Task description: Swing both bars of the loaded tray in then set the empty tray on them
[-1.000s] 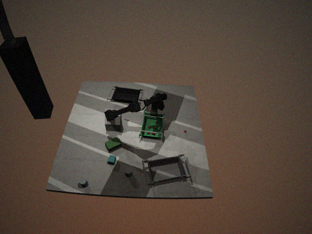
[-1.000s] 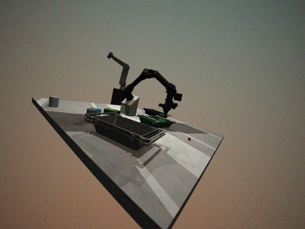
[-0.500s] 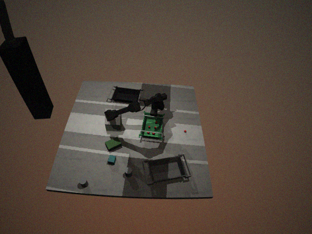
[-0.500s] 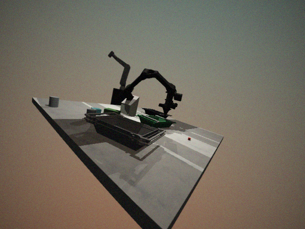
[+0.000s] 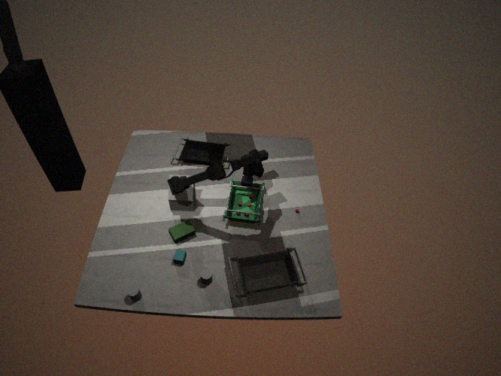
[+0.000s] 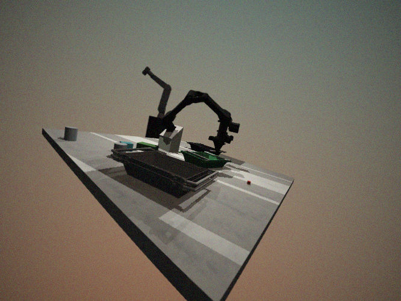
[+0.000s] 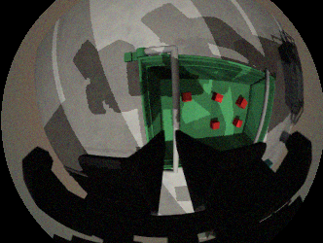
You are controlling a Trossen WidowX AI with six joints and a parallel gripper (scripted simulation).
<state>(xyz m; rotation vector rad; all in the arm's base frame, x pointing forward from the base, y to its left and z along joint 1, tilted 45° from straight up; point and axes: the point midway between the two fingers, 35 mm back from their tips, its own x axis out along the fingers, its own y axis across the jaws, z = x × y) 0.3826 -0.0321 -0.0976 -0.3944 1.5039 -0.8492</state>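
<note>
Right now the dark tray is 32 cm to the left of my gripper tip, 24 cm behind it and 4 cm below it. From my gripper tip the other things lie so: teal cube (41 cm to the right, 40 cm behind, 7 cm below); then green block (38 cm behind, 25 cm to the right, 7 cm below).
</note>
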